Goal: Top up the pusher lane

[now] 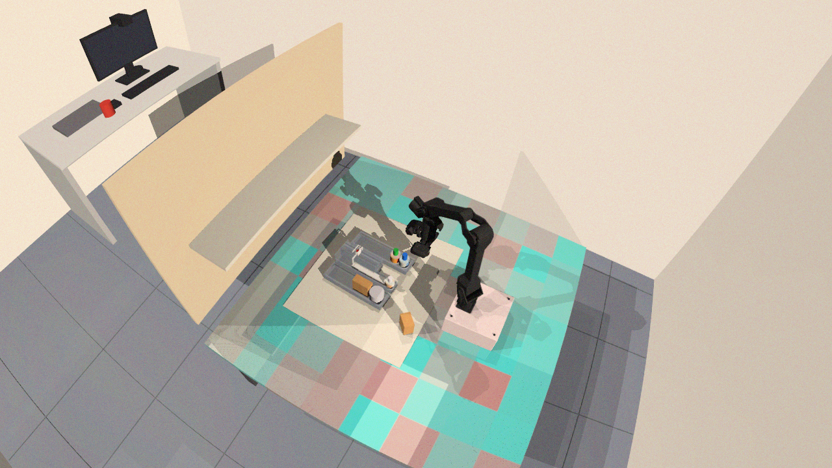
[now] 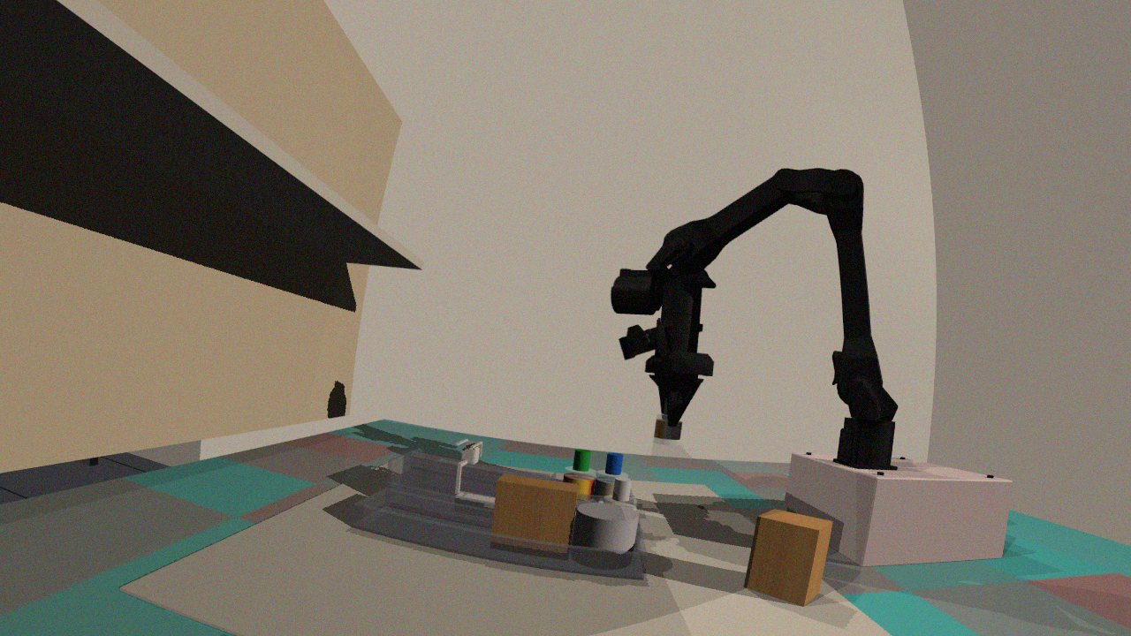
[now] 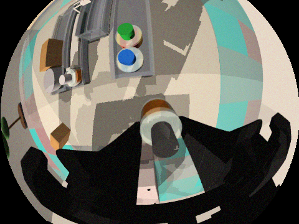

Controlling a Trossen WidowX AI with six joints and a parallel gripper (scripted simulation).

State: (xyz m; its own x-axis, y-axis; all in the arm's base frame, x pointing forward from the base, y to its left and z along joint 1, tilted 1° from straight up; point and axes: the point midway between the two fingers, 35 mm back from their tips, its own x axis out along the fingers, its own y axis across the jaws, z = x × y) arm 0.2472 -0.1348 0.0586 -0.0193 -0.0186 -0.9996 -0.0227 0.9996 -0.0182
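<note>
My gripper tip is 230 mm to the right of the grey cylinder, 90 mm short of it and 90 mm above it. From my gripper tip the other things lie so: orange box (230 mm to the left, 160 mm ahead, 80 mm below); then grey lane rack (220 mm ahead, 130 mm to the left, 100 mm below).
</note>
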